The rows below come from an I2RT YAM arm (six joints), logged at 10 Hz.
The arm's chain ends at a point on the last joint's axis. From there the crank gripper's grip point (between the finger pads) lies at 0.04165 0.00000 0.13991 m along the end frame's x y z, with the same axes.
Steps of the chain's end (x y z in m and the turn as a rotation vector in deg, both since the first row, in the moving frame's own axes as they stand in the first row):
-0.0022 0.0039 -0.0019 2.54 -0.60 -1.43
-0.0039 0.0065 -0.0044 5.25 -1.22 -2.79
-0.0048 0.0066 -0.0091 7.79 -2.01 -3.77
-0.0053 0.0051 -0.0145 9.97 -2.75 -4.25
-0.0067 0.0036 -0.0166 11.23 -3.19 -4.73
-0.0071 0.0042 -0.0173 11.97 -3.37 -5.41
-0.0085 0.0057 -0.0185 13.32 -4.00 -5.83
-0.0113 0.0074 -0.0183 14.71 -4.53 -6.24
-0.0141 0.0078 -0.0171 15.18 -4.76 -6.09
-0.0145 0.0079 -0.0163 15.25 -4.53 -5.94
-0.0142 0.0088 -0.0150 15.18 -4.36 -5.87
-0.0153 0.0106 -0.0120 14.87 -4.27 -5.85
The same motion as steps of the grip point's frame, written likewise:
-0.0038 -0.0033 -0.0016 2.54 -0.60 -1.43
-0.0072 -0.0083 -0.0042 5.25 -1.22 -2.79
-0.0104 -0.0150 -0.0092 7.79 -2.01 -3.77
-0.0130 -0.0221 -0.0151 9.97 -2.75 -4.25
-0.0158 -0.0269 -0.0175 11.23 -3.19 -4.73
-0.0169 -0.0285 -0.0186 11.97 -3.37 -5.41
-0.0201 -0.0305 -0.0202 13.32 -4.00 -5.83
-0.0245 -0.0323 -0.0206 14.71 -4.53 -6.24
-0.0279 -0.0329 -0.0196 15.18 -4.76 -6.09
-0.0277 -0.0329 -0.0190 15.25 -4.53 -5.94
-0.0269 -0.0318 -0.0177 15.18 -4.36 -5.87
-0.0278 -0.0293 -0.0146 14.87 -4.27 -5.85

